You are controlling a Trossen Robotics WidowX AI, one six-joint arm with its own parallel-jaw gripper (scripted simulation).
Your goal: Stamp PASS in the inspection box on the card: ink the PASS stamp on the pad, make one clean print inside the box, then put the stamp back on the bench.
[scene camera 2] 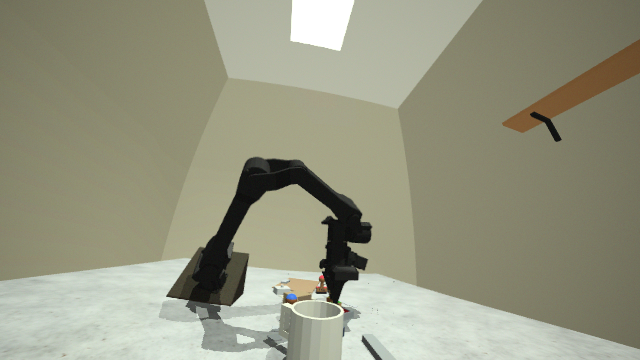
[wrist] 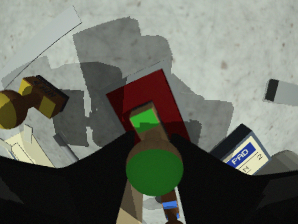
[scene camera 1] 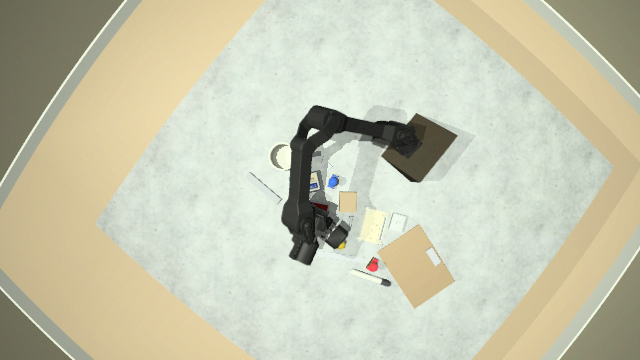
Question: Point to a blue-and-white box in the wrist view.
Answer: At 242, 149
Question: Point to a cardboard sheet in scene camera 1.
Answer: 412, 260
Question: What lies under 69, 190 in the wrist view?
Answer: The gripper.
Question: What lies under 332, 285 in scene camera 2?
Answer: The gripper.
